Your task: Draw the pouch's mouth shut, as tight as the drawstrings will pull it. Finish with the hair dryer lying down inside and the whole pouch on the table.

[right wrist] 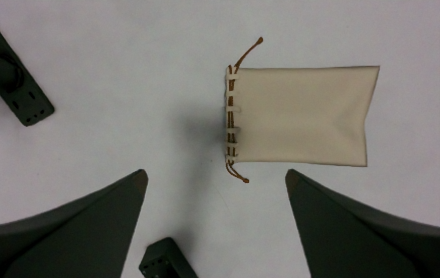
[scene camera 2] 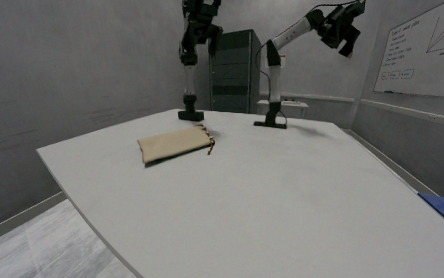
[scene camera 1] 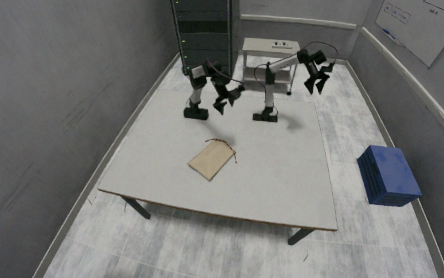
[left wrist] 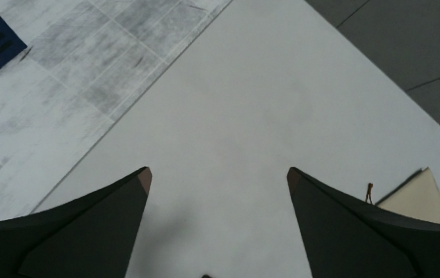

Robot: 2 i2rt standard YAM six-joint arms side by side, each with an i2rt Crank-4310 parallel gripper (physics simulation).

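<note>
The beige pouch [scene camera 1: 212, 160] [scene camera 2: 175, 144] [left wrist: 417, 200] [right wrist: 305, 115] lies flat on the table [scene camera 1: 280, 190] [scene camera 2: 280, 210]. Its mouth is spread wide and straight. The brown drawstrings [scene camera 1: 236, 160] [scene camera 2: 212, 145] [left wrist: 369, 192] [right wrist: 230, 117] run along the mouth, with a short end sticking out at each side. The hair dryer does not show; the cloth hides the pouch's inside. My right gripper [scene camera 1: 227, 109] [right wrist: 216, 172] is open and empty, above the table behind the pouch's mouth in scene camera 1. My left gripper [scene camera 1: 315, 93] [left wrist: 219, 170] is open and empty, raised high at the right, away from the pouch.
The arm bases [scene camera 1: 196, 114] [scene camera 1: 265, 118] stand at the table's back edge. Behind them are a dark server rack [scene camera 1: 230, 45] and a white cart [scene camera 1: 257, 46]. A blue crate [scene camera 1: 392, 172] stands on the floor right of the table. The right wrist view shows two black base parts [right wrist: 30, 100] [right wrist: 165, 260].
</note>
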